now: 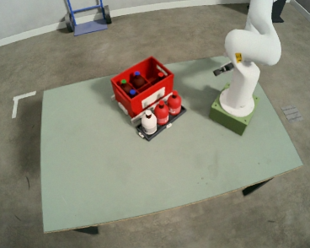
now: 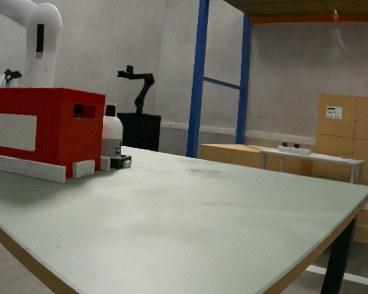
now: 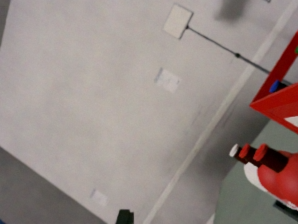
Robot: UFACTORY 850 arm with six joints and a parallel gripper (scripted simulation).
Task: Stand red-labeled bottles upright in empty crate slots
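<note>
The white bottle lies 41 cm ahead of my hand, 15 cm to the left of it and 13 cm below it. Round my hand: red crate (40 cm ahead, 7 cm to the right, 13 cm below); then dark grey tray (33 cm ahead, 11 cm to the left, 20 cm below); then red-capped bottle (26 cm ahead, 6 cm to the left, 13 cm below).
</note>
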